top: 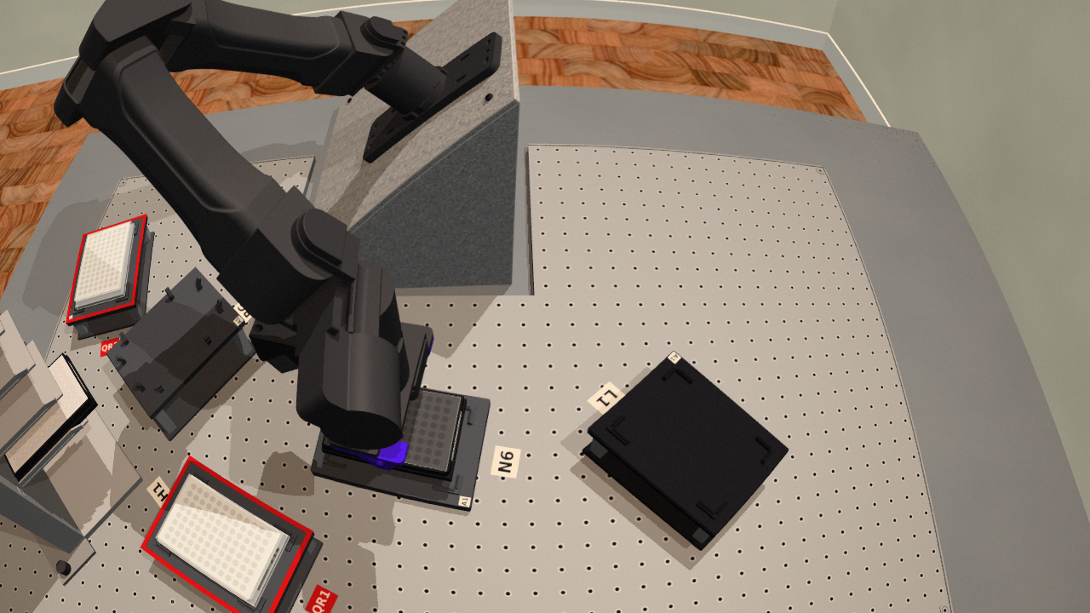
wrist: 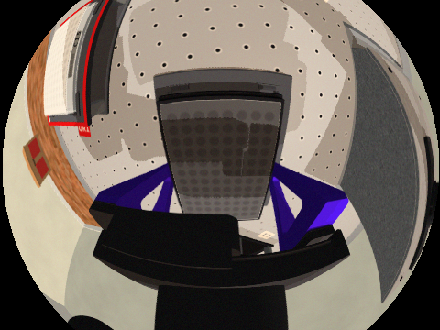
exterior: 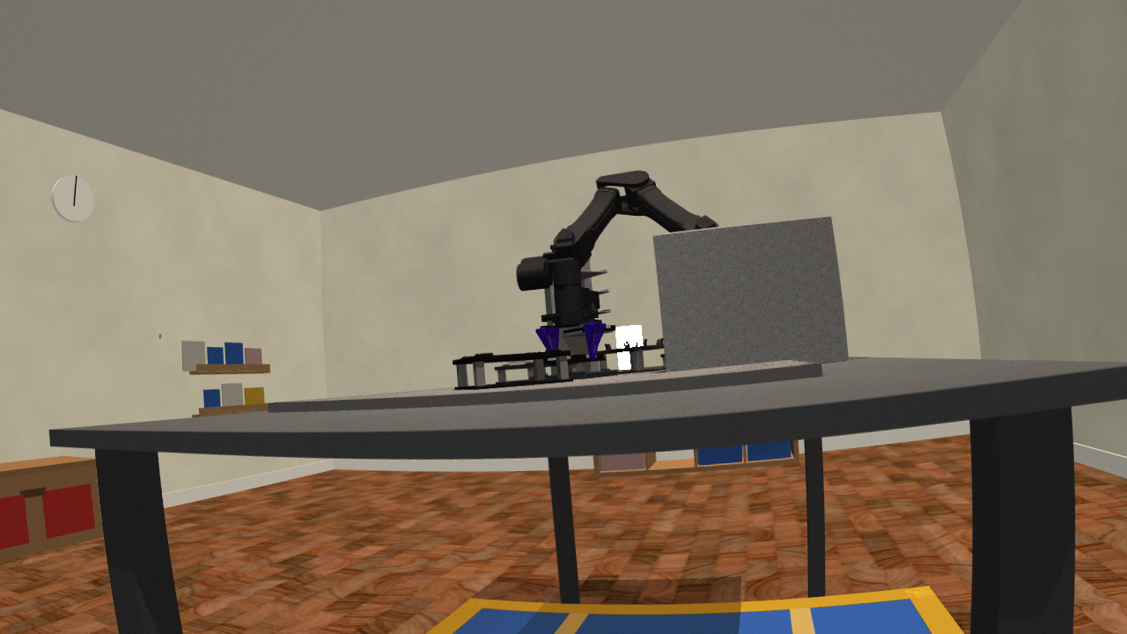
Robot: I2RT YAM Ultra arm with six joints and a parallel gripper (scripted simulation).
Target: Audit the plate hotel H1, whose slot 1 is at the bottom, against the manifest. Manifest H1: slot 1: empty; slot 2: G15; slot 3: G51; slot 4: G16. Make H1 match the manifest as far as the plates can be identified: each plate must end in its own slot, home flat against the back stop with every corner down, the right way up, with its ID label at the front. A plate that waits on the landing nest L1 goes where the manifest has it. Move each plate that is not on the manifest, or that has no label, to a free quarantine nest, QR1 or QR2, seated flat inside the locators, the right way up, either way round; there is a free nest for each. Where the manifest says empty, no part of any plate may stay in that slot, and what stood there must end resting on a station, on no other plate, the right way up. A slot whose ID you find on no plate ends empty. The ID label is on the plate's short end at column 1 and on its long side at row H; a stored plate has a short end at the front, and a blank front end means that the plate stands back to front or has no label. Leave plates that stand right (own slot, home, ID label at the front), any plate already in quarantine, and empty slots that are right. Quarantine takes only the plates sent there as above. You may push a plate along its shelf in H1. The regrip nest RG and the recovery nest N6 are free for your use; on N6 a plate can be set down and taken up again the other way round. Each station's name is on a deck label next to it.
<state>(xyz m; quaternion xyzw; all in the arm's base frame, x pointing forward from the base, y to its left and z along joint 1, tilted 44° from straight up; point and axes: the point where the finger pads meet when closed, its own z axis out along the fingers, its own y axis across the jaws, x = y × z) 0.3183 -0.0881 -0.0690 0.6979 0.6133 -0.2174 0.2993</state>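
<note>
The recovery nest N6 is 40 mm below my hand. From my hand the other things lie so: QR1 label: 190 mm ahead, 70 mm to the right, 40 mm below; quarantine nest QR1: 150 mm ahead, 170 mm to the right, 10 mm below; N6 deck label: 10 mm ahead, 110 mm to the left, 40 mm below.
</note>
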